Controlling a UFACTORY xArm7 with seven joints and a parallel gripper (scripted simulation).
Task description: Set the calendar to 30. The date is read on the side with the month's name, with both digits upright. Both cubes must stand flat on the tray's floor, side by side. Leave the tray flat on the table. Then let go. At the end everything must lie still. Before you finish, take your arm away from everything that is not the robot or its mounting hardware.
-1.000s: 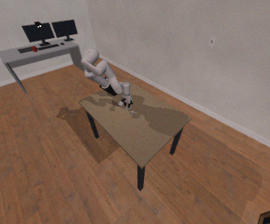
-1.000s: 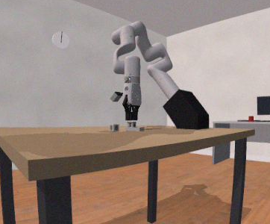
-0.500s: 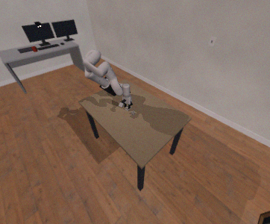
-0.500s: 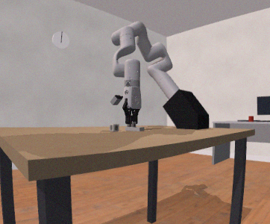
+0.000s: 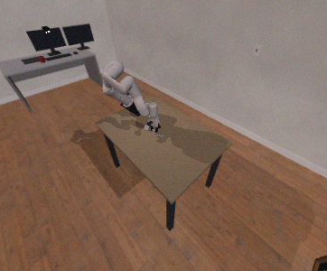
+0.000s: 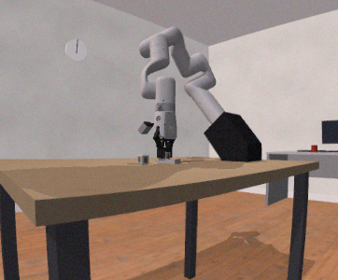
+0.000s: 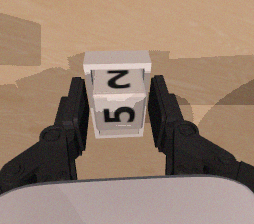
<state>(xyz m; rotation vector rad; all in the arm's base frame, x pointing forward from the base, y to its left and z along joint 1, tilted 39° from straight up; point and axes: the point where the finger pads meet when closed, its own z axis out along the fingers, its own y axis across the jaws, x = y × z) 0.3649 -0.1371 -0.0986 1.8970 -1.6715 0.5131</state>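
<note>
My gripper is now 3 cm above the low tray and 2 cm to the right of it.
</note>
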